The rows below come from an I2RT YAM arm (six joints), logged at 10 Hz.
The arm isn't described. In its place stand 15 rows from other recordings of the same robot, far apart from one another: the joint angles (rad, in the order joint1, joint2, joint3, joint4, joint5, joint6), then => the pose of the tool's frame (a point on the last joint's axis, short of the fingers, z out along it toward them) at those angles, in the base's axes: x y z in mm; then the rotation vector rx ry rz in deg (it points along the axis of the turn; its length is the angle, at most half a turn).
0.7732, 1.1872, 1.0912, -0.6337, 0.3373, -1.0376 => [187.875 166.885 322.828 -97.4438 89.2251 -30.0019]
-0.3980, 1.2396, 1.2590, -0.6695, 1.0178, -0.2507 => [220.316 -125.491 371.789 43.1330 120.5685 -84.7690]
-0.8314, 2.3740, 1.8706, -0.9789, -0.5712, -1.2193 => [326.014 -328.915 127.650 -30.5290 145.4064 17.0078]
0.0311, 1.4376, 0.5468, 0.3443, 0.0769, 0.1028 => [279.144 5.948 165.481 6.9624 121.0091 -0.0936]
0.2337, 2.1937, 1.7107, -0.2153, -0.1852, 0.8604 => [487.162 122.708 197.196 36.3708 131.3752 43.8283]
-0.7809, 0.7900, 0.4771, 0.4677, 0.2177, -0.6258 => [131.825 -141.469 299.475 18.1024 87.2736 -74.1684]
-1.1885, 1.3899, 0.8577, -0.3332, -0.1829, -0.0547 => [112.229 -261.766 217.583 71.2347 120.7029 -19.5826]
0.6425, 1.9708, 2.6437, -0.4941, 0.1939, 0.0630 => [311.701 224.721 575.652 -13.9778 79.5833 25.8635]
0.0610, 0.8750, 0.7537, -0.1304, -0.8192, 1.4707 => [194.494 37.937 321.563 45.7740 114.5600 99.4271]
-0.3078, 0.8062, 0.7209, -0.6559, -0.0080, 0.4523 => [159.536 -50.418 268.931 48.9540 123.1765 4.7422]
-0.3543, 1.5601, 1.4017, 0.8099, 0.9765, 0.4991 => [311.711 -146.754 455.047 66.8523 22.4143 -18.4416]
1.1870, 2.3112, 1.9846, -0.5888, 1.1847, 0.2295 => [218.797 453.743 217.316 -27.4818 105.9277 -30.9341]
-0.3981, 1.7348, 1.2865, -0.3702, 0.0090, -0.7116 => [354.574 -149.466 241.819 -21.7258 139.0667 -29.8246]
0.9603, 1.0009, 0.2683, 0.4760, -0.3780, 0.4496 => [105.844 174.199 189.350 -45.4014 106.8298 74.1361]
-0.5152, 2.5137, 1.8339, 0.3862, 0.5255, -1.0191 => [480.434 -292.547 130.903 -6.6966 121.9254 -84.8869]
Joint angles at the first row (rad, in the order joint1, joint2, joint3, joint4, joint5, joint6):
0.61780 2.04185 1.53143 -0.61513 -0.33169 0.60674
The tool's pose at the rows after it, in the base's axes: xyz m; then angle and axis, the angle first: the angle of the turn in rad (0 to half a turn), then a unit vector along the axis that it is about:
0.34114, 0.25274, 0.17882, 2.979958, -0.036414, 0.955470, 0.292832
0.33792, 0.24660, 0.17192, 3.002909, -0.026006, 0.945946, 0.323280
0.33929, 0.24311, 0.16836, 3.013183, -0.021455, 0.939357, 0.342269
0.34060, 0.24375, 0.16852, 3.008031, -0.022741, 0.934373, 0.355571
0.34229, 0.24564, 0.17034, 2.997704, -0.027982, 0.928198, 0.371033
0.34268, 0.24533, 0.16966, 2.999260, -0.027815, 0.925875, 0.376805
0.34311, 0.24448, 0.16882, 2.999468, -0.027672, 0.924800, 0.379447
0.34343, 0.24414, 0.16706, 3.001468, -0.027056, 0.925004, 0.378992
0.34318, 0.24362, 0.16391, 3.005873, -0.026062, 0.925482, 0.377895
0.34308, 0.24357, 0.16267, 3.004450, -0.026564, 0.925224, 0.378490
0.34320, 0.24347, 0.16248, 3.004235, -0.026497, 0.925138, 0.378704
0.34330, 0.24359, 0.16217, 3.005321, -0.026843, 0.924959, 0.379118
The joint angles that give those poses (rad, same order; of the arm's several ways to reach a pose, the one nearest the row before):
0.60521 2.02049 1.46659 -0.53349 -0.39693 0.62810
0.59261 2.00219 1.40174 -0.46140 -0.46026 0.65937
0.58081 2.00102 1.37846 -0.42134 -0.50030 0.67274
0.57889 2.00103 1.37236 -0.39119 -0.52014 0.68037
0.57890 2.00103 1.37123 -0.35879 -0.54150 0.68457
0.57698 2.00141 1.36624 -0.34580 -0.55257 0.68875
0.57431 2.00178 1.36203 -0.33816 -0.55829 0.68914
0.57317 2.00523 1.36016 -0.33552 -0.55905 0.68876
0.57240 2.00942 1.35404 -0.33055 -0.55982 0.68875
0.57240 2.01056 1.34985 -0.32331 -0.56020 0.68837
0.57202 2.01093 1.34946 -0.32217 -0.56058 0.68837
0.57202 2.01210 1.34985 -0.32176 -0.56211 0.68799

